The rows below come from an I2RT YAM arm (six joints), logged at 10 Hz.
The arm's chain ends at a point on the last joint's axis. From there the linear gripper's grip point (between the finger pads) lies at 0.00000 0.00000 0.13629 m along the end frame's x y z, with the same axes.
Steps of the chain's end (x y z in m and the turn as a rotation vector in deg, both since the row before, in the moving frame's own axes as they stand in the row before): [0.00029 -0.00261 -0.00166 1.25 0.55 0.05]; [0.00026 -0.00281 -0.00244 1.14 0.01 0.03]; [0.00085 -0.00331 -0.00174 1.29 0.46 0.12]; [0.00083 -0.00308 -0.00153 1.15 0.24 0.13]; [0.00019 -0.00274 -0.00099 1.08 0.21 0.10]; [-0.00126 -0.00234 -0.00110 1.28 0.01 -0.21]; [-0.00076 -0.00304 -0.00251 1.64 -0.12 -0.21]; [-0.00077 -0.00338 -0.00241 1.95 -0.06 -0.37]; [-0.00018 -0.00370 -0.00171 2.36 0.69 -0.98]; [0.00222 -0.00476 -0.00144 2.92 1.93 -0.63]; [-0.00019 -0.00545 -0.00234 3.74 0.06 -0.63]
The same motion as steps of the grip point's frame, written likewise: [0.00160 -0.00558 -0.00170 1.25 0.55 0.05]; [0.00028 -0.00552 -0.00247 1.14 0.01 0.03]; [0.00195 -0.00638 -0.00178 1.29 0.46 0.12]; [0.00140 -0.00581 -0.00156 1.15 0.24 0.13]; [0.00069 -0.00531 -0.00102 1.08 0.21 0.10]; [-0.00124 -0.00538 -0.00113 1.28 0.01 -0.21]; [-0.00105 -0.00694 -0.00257 1.64 -0.12 -0.21]; [-0.00093 -0.00802 -0.00249 1.95 -0.06 -0.37]; [0.00141 -0.00933 -0.00184 2.36 0.69 -0.98]; [0.00677 -0.01173 -0.00169 2.92 1.93 -0.63]; [-0.00010 -0.01434 -0.00263 3.74 0.06 -0.63]
